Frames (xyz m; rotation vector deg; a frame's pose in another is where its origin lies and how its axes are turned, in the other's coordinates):
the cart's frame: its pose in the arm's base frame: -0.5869 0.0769 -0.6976 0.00 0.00 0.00
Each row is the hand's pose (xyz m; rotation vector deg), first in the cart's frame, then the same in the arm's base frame.
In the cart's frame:
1: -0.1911 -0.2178 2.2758 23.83 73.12 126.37
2: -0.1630 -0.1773 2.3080 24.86 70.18 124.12
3: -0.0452 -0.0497 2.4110 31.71 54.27 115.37
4: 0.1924 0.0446 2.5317 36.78 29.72 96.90
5: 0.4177 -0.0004 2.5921 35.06 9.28 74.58
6: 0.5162 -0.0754 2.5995 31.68 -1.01 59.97
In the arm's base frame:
1: -0.7780 -0.1409 1.5782 23.83 73.12 126.37
2: -0.7499 -0.1004 1.6104 24.86 70.18 124.12
3: -0.6321 0.0272 1.7134 31.71 54.27 115.37
4: -0.3945 0.1215 1.8341 36.78 29.72 96.90
5: -0.1692 0.0765 1.8945 35.06 9.28 74.58
6: -0.0707 0.0015 1.9019 31.68 -1.01 59.97

